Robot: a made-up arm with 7 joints.
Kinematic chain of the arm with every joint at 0, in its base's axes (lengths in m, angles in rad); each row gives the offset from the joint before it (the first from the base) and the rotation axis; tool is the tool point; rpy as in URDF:
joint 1: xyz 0 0 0.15 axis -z
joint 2: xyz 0 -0.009 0.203 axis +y
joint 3: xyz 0 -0.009 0.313 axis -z
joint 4: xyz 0 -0.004 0.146 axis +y
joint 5: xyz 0 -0.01 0.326 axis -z
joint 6: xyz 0 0 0.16 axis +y
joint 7: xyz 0 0 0.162 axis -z
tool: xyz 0 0 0 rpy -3.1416 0 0
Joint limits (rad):
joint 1: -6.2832..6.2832
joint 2: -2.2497..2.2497
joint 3: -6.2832..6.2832
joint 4: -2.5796..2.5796
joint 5: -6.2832..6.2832
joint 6: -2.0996..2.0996
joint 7: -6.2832..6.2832
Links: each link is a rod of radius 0.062 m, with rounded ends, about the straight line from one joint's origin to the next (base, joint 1, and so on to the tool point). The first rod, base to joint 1, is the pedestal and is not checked.
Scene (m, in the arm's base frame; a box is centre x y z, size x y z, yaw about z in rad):
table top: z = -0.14
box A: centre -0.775 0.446 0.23 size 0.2 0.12 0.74 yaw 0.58
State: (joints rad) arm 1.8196 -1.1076 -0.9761 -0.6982 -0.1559 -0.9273 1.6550
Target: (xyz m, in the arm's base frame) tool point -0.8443 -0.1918 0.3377
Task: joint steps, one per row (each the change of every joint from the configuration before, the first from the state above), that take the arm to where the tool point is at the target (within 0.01 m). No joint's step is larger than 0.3 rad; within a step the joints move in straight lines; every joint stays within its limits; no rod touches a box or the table.
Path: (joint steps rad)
1: -0.1403 0.1302 -0.1679 -0.1471 -0.0324 -0.2611 -0.2231
2: -0.1403 0.1302 -0.1680 -0.1471 -0.0324 -0.2610 -0.2232
3: -0.1402 0.1302 -0.1679 -0.1471 -0.0324 -0.2611 -0.2231
4: -0.1403 0.1302 -0.1680 -0.1471 -0.0324 -0.2610 -0.2232
5: -0.1900 -0.1800 0.1154 0.0470 0.0238 0.2821 0.2232
6: -0.1900 -0.1800 0.1153 0.0470 0.0238 0.2822 0.2231
7: -0.1900 -0.1800 0.1153 0.0470 0.0238 0.2822 0.2232
8: -0.1900 -0.1801 0.1154 0.0470 0.0238 0.2822 0.2231

